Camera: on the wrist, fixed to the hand. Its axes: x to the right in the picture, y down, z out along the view.
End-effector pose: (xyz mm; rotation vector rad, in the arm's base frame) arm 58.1 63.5 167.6 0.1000 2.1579 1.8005
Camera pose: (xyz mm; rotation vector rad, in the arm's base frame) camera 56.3 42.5 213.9 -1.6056 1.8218 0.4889
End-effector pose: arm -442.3 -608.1 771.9 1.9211 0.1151 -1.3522
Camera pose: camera -407.7 -615.2 808.5 -1.8833 -1.4540 1.1632
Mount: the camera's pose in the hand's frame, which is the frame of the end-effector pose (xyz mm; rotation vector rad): -13.2 40.9 -27.2 0.4181 0.5860 -1.4921
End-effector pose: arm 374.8 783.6 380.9 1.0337 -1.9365 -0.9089
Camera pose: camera 389.1 806.0 424.3 2.7072 -0.6127 -0.6997
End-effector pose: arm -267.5 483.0 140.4 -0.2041 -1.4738 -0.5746
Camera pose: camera -223.9 508.2 133.3 1.3938 -0.9076 -1.3083
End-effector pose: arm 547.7 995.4 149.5 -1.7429 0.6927 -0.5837
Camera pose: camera 513.1 977.7 116.6 -1.4157 -0.5186 -2.1062
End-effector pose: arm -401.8 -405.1 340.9 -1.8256 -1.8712 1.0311
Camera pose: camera -352.1 -414.0 334.7 -0.1391 -1.7297 0.2059
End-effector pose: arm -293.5 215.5 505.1 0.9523 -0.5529 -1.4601
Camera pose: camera -249.0 228.0 526.3 -2.2197 -0.4750 2.1094
